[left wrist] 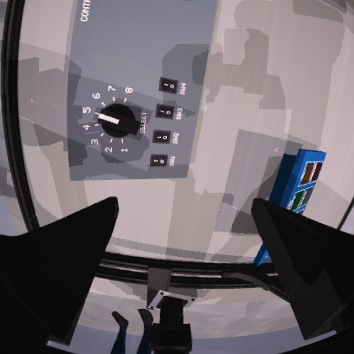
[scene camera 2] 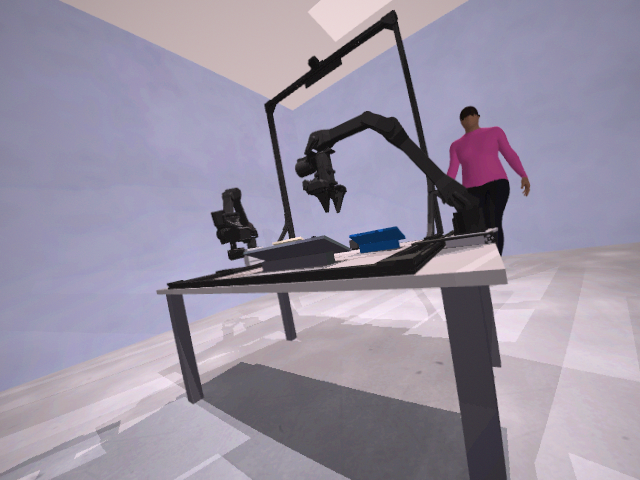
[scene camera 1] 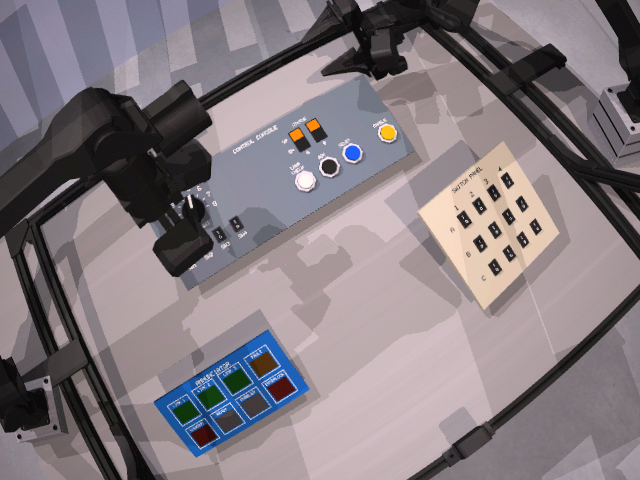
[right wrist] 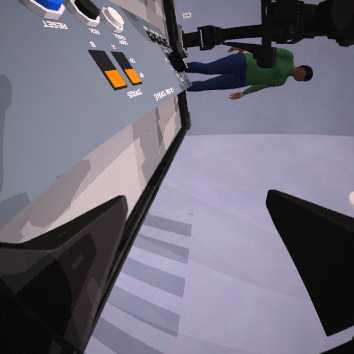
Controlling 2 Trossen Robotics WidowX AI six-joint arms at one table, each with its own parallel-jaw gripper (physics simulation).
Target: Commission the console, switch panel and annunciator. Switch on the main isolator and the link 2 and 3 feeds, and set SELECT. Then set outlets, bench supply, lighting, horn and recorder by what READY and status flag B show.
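Frame: origin at the left arm's base, x ahead, y left, z up, level; centimetres.
Seen in the pictures: left gripper, fingertip midpoint: point(left wrist: 185, 204) point(scene camera 2: 333, 212) point(scene camera 1: 173, 234) point(right wrist: 219, 20); right gripper, fingertip midpoint: point(scene camera 2: 242, 238) point(scene camera 1: 312, 58) point(right wrist: 197, 199); left arm's base, link origin: point(left wrist: 171, 303) point(scene camera 2: 471, 232) point(scene camera 1: 32, 409) point(right wrist: 183, 40); right arm's base, link origin: point(scene camera 2: 252, 248) point(scene camera 1: 637, 105).
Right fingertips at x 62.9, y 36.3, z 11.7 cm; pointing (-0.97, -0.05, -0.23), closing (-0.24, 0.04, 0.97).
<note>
Offsets run from my right fingertips to a thing's top centre. "*": to the spot under its first point.
The grey console {dy -12.8, dx -11.1, dz -4.4 cm} point(scene camera 1: 263, 196) point(scene camera 2: 305, 246) point(left wrist: 135, 55) point(right wrist: 55, 110) has its SELECT knob {dy -15.4, dx -24.4, dz -4.4 cm} point(scene camera 1: 193, 210) point(left wrist: 118, 120) pointing near 5. Status flags A {* dy -9.1, dx -6.2, dz -6.3 cm} point(scene camera 1: 296, 135) and B {* dy -8.2, dx -3.4, dz -6.2 cm} point(scene camera 1: 312, 125) show orange in the upper half. Lamps on the blue annunciator {* dy -44.9, dx -16.9, dz -10.6 cm} point(scene camera 1: 305, 388) look dark. The cream switch panel point(scene camera 1: 449, 232) carries rows A to C of small rockers; their positions are too small to tell. My left gripper point(scene camera 2: 332, 210) point(left wrist: 185, 204) is open and empty above the console's knob end. My right gripper point(scene camera 1: 312, 57) point(right wrist: 197, 199) is open and empty beyond the console's upper edge.
My left arm point(scene camera 1: 67, 139) covers part of the console's left end in scene camera 1. White, black, blue and yellow push buttons stand on the console. Black frame rails point(scene camera 1: 248, 77) edge the table. A person in pink point(scene camera 2: 483, 155) stands behind the table.
</note>
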